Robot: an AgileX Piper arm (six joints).
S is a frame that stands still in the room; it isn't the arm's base.
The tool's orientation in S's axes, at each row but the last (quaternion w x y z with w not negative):
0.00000, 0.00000, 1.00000, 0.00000
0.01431, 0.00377, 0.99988, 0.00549
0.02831, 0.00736, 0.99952, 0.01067
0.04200, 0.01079, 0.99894, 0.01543
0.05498, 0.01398, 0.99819, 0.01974
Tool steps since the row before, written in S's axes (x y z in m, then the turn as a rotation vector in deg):
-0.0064, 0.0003, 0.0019, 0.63, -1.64, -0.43
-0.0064, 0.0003, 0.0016, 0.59, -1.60, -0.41
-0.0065, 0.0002, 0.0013, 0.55, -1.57, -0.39
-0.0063, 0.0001, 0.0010, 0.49, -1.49, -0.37
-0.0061, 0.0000, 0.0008, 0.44, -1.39, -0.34
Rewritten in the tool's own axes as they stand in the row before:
0.0064, 0.0003, -0.0019, -0.63, -1.64, 0.43
0.0064, 0.0003, -0.0018, -0.59, -1.60, 0.41
0.0064, 0.0001, -0.0017, -0.55, -1.57, 0.39
0.0062, 0.0000, -0.0015, -0.49, -1.49, 0.37
0.0060, -0.0001, -0.0015, -0.44, -1.39, 0.33

